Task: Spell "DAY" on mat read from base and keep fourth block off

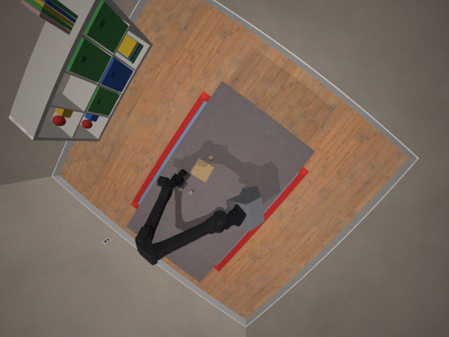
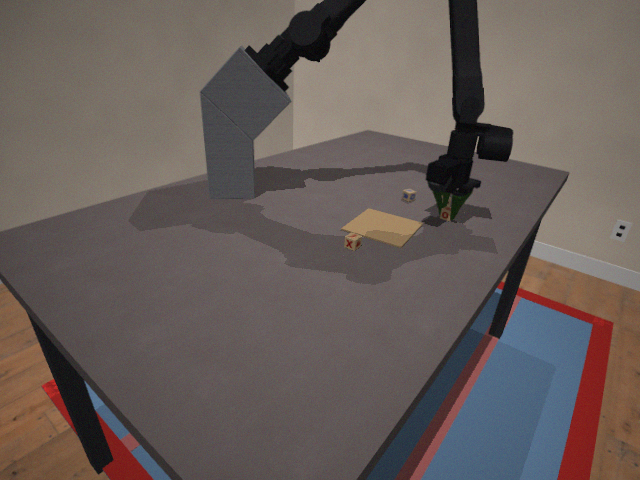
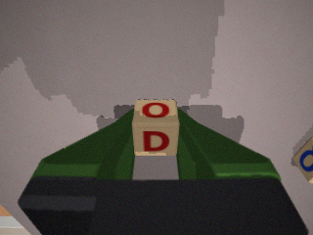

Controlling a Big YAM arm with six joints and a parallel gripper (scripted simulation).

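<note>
Now: the tan mat 150 mm to the right of my hand, 80 mm behind it and 10 mm below it. From my hand the other things lie so: wooden block 280 mm to the right, 80 mm behind.
</note>
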